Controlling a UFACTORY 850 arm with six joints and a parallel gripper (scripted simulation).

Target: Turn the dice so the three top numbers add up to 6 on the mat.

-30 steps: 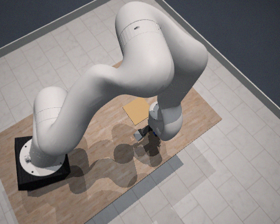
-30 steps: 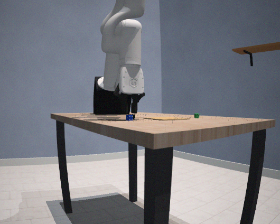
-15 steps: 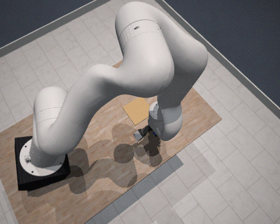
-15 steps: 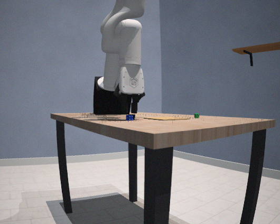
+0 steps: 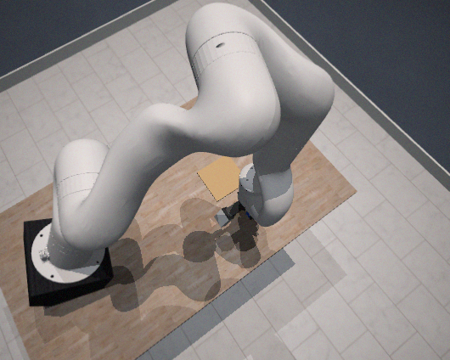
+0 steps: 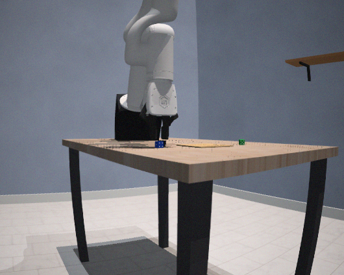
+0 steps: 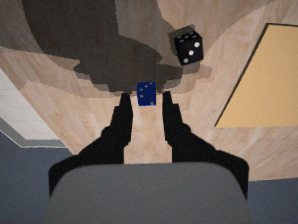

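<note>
My gripper is now 40 mm above the blue die. The rest, counted from my hand: black die (50 mm behind, 30 mm to the left, 40 mm below); tan mat (20 mm behind, 170 mm to the left, 40 mm below); green die (20 mm behind, 330 mm to the left, 40 mm below).
</note>
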